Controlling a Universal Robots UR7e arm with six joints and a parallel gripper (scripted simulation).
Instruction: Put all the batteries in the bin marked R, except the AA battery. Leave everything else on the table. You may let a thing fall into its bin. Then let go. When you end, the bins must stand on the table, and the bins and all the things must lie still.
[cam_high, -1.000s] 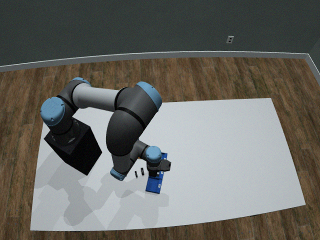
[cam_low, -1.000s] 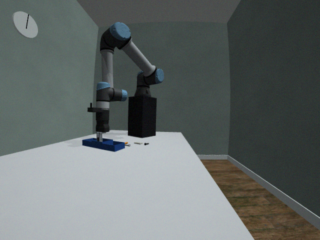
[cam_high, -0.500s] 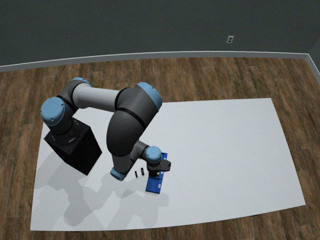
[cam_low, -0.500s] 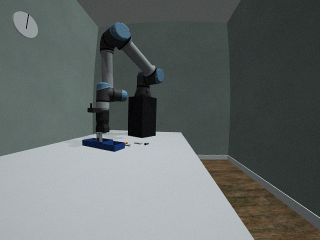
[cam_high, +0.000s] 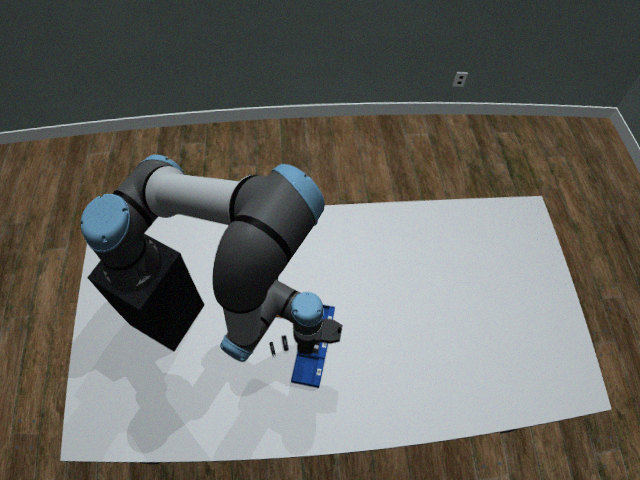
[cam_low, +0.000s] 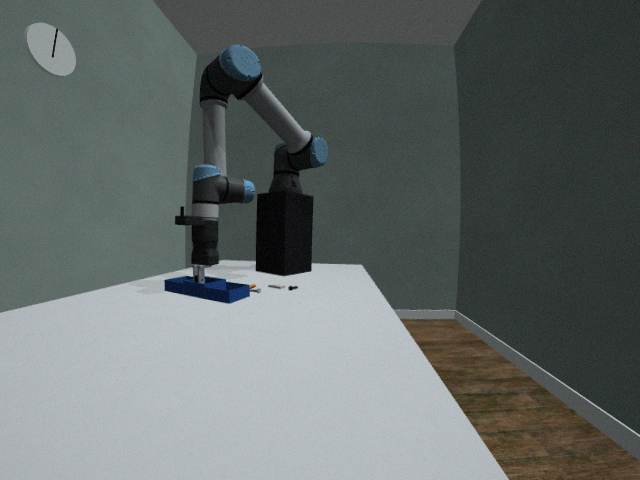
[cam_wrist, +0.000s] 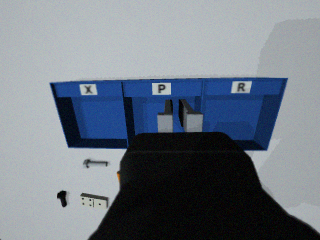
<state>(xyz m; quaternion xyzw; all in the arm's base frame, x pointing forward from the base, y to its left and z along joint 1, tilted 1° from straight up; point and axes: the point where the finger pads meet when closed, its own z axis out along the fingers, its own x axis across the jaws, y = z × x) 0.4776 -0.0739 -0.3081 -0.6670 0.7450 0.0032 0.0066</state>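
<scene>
My hand is 2 cm to the right of the blue three-compartment bin tray, 2 cm above it and 1 cm past it. Also, from my hand: silver bolt: 14 cm to the left, 8 cm behind, 3 cm below; then dotted piece: 18 cm to the left, 16 cm behind, 3 cm below; then orange battery: 12 cm behind, 10 cm to the left, 3 cm below.
</scene>
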